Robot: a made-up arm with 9 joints. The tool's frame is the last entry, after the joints. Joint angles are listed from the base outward.
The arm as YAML. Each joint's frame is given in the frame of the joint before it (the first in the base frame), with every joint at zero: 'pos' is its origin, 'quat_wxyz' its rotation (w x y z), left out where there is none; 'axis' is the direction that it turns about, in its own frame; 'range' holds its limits. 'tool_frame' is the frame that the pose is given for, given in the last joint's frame.
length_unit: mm
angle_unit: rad
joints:
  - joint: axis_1
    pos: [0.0, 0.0, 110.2]
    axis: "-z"
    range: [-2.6, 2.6]
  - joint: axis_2
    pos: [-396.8, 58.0, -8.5]
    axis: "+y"
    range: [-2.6, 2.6]
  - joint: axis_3
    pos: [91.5, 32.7, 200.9]
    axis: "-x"
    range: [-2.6, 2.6]
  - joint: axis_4
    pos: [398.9, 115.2, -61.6]
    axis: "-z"
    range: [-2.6, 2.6]
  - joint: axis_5
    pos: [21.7, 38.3, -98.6]
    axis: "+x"
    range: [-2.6, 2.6]
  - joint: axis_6
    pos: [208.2, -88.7, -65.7]
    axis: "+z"
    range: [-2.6, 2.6]
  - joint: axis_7
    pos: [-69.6, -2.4, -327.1]
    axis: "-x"
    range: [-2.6, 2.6]
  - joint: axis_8
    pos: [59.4, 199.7, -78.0]
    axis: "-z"
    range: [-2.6, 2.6]
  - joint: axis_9
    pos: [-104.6, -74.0, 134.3]
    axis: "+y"
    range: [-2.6, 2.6]
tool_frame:
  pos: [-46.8, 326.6, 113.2]
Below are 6 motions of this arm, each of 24 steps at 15 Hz.
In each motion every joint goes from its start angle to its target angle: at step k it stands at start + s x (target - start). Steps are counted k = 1, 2, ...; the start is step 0. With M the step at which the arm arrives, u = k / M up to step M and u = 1 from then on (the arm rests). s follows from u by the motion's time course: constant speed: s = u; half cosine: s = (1 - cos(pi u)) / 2; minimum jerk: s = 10 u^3 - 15 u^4 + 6 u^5.
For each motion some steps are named. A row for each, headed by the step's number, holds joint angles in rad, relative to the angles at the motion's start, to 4 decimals.
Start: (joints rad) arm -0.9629 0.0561 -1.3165 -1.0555 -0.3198 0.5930 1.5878 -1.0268 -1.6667
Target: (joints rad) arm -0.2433 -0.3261 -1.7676 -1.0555 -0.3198 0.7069 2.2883 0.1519 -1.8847
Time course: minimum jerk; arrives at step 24
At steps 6, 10, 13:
6: 0.0745 -0.0396 -0.0467 0.0000 0.0000 0.0118 0.0725 0.1220 -0.0226
10: 0.2494 -0.1325 -0.1564 0.0000 0.0000 0.0395 0.2428 0.4086 -0.0756
13: 0.4158 -0.2208 -0.2606 0.0000 0.0000 0.0658 0.4047 0.6810 -0.1260

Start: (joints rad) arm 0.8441 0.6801 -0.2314 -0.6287 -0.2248 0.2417 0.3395 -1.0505 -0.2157
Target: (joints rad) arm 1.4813 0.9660 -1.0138 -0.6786 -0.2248 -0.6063 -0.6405 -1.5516 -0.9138
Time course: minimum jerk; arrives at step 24
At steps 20, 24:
20: 0.6146 0.2758 -0.7546 -0.0481 0.0000 -0.8179 -0.9452 -0.4833 -0.6733
24: 0.6372 0.2859 -0.7824 -0.0499 0.0000 -0.8480 -0.9800 -0.5011 -0.6981

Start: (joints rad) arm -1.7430 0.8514 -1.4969 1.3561 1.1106 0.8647 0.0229 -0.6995 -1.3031
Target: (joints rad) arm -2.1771 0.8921 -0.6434 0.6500 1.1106 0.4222 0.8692 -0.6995 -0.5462
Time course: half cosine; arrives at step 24
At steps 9, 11, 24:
9: -0.1340 0.0126 0.2634 -0.2179 0.0000 -0.1366 0.2612 0.0000 0.2336
11: -0.1887 0.0177 0.3710 -0.3070 0.0000 -0.1924 0.3679 0.0000 0.3291
24: -0.4341 0.0407 0.8535 -0.7061 0.0000 -0.4425 0.8463 0.0000 0.7569

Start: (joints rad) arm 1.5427 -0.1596 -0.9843 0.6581 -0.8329 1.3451 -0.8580 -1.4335 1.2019
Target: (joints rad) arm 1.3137 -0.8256 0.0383 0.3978 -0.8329 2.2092 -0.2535 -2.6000 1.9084
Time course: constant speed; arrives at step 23
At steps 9, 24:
9: -0.0896 -0.2606 0.4001 -0.1019 0.0000 0.3381 0.2365 -0.4565 0.2765
24: -0.2290 -0.6660 1.0226 -0.2603 0.0000 0.8641 0.6045 -1.1665 0.7065

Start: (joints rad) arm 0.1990 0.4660 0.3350 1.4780 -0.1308 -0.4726 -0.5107 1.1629 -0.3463
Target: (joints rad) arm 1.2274 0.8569 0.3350 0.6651 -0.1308 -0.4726 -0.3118 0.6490 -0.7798
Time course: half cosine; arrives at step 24
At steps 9, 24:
9: 0.3174 0.1207 0.0000 -0.2509 0.0000 0.0000 0.0614 -0.1586 -0.1338
24: 1.0284 0.3909 0.0000 -0.8129 0.0000 0.0000 0.1989 -0.5139 -0.4335

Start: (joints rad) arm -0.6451 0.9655 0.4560 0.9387 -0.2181 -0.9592 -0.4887 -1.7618 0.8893
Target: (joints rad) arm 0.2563 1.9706 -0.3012 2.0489 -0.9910 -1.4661 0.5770 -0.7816 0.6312
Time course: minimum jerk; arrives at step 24
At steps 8, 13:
8: 0.1892 0.2109 -0.1589 0.2330 -0.1622 -0.1064 0.2237 0.2057 -0.0542
13: 0.5208 0.5807 -0.4375 0.6414 -0.4466 -0.2929 0.6157 0.5663 -0.1491

